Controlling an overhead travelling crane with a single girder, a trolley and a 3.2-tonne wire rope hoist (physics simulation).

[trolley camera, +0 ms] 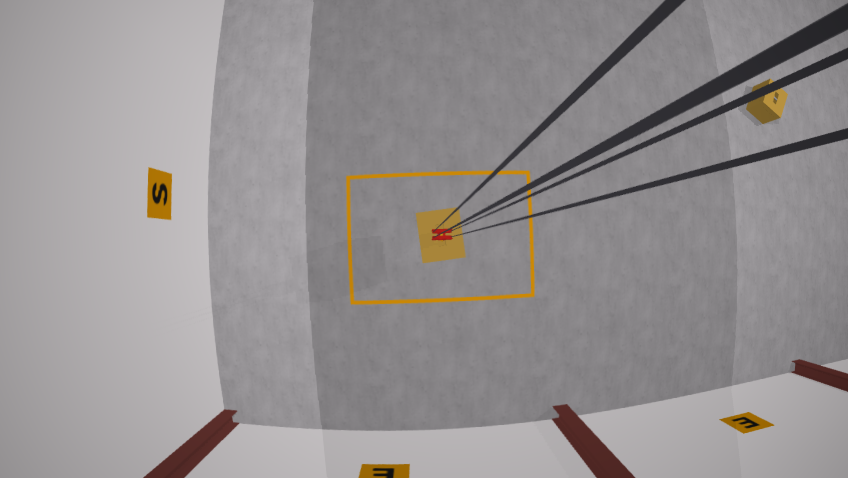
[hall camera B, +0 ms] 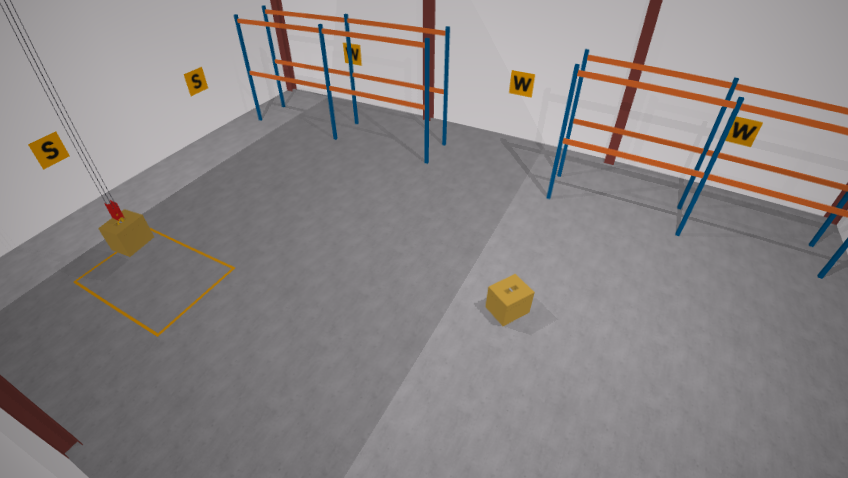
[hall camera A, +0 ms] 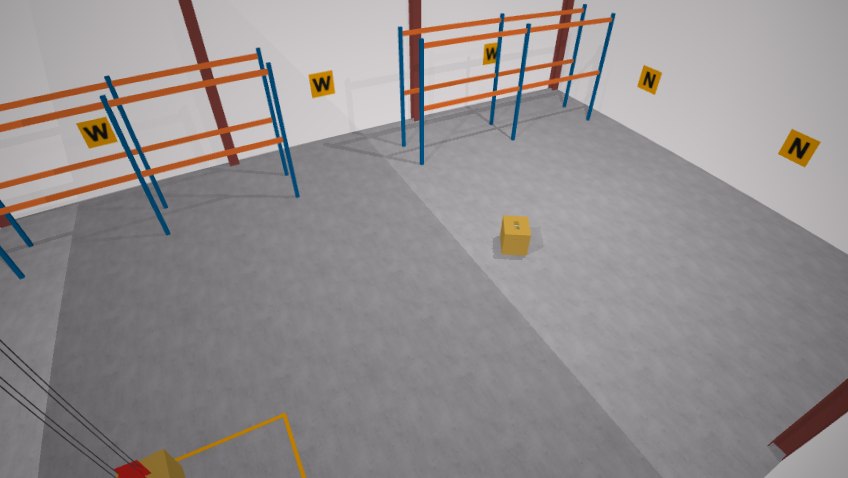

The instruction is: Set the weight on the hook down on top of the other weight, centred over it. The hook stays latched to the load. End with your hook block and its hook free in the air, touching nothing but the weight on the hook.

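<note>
The weight on the hook (hall camera A: 171, 466) (hall camera B: 127, 236) (trolley camera: 427, 222) is a yellow block hanging in the air above the marked area, with its shadow off to one side. My hook (hall camera B: 119, 220) (trolley camera: 441, 235), below the red hook block, is latched to its top. In hall camera A the weight and red block are cut off by the bottom edge, and the hook is hidden. The other weight (hall camera A: 515, 243) (hall camera B: 508, 305) (trolley camera: 763, 111) is a yellow block with a small recess in its top. It stands upright on the floor, well apart from the hanging one, at the upper right in the trolley view.
An orange outlined rectangle (hall camera A: 231, 437) (hall camera B: 195, 301) (trolley camera: 439, 173) is marked on the floor beneath the hanging weight. Two blue and orange racks stand along the W wall, one (hall camera A: 290, 166) (hall camera B: 426, 136) near the S wall and one (hall camera A: 421, 100) (hall camera B: 554, 172) towards the N wall. Dark red columns stand along the walls.
</note>
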